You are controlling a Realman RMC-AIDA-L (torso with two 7-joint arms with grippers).
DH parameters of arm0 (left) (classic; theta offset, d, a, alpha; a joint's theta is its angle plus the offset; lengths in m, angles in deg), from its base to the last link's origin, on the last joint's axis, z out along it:
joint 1: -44.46 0.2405 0 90
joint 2: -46.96 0 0 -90
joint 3: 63.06 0.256 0 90
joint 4: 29.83 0 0 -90
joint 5: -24.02 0.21 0 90
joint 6: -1.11 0 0 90
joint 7: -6.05 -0.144 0 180
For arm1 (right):
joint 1: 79.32 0.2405 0 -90
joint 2: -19.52 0 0 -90
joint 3: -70.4 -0.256 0 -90
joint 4: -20.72 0 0 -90
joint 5: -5.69 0.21 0 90
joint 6: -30.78 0 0 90
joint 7: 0.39 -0.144 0 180
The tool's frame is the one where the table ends.
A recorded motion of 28 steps. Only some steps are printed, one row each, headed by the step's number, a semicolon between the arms.
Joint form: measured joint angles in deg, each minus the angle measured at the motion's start. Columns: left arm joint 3, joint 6, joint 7, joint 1, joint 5, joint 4, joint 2; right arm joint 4, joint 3, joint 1, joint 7, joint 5, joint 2, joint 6.
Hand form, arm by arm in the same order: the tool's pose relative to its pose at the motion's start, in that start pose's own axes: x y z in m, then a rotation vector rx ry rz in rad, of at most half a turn. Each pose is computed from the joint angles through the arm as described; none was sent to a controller.
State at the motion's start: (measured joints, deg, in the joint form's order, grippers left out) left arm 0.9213 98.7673 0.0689 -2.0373 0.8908 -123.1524 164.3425; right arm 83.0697 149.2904 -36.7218 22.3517 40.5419 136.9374 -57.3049
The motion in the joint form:
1: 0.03 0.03 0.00 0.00 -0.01 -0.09 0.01; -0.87 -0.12 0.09 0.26 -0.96 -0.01 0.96
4: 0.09 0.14 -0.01 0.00 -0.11 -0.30 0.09; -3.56 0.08 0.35 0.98 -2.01 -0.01 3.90
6: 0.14 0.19 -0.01 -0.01 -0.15 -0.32 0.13; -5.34 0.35 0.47 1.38 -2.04 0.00 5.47
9: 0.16 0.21 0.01 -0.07 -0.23 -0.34 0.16; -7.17 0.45 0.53 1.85 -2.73 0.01 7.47
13: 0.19 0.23 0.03 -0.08 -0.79 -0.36 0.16; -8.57 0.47 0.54 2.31 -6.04 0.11 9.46
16: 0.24 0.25 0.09 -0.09 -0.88 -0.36 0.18; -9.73 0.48 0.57 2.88 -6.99 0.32 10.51
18: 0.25 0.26 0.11 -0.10 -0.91 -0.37 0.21; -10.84 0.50 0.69 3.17 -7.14 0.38 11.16
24: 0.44 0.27 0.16 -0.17 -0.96 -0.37 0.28; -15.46 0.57 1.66 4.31 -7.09 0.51 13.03
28: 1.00 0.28 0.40 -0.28 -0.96 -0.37 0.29; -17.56 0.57 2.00 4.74 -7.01 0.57 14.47
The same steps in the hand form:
1: 0.0001 0.0003 -0.0002 -0.0001 0.0007 0.0011; 0.0006 -0.0042 0.0021 0.0174 0.0008 0.0035
4: 0.0001 0.0014 -0.0006 -0.0028 0.0015 0.0038; 0.0014 -0.0114 0.0098 0.0424 -0.0020 0.0086
6: -0.0001 0.0020 -0.0005 -0.0043 0.0005 0.0049; 0.0028 -0.0142 0.0153 0.0465 -0.0004 0.0128
9: 0.0002 0.0027 -0.0005 -0.0064 0.0010 0.0059; 0.0046 -0.0193 0.0206 0.0633 -0.0011 0.0175
13: 0.0003 0.0043 -0.0006 -0.0160 0.0018 0.0077; 0.0082 -0.0294 0.0245 0.1210 0.0122 0.0108
16: 0.0003 0.0048 -0.0005 -0.0180 0.0013 0.0077; 0.0106 -0.0321 0.0285 0.1342 0.0199 0.0057
18: 0.0003 0.0051 -0.0004 -0.0190 0.0012 0.0078; 0.0124 -0.0334 0.0317 0.1353 0.0262 0.0070
24: 0.0004 0.0066 -0.0001 -0.0213 0.0001 0.0109; 0.0185 -0.0358 0.0434 0.1273 0.0566 0.0101
28: 0.0006 0.0090 0.0006 -0.0217 -0.0029 0.0171; 0.0208 -0.0376 0.0488 0.1274 0.0613 0.0145

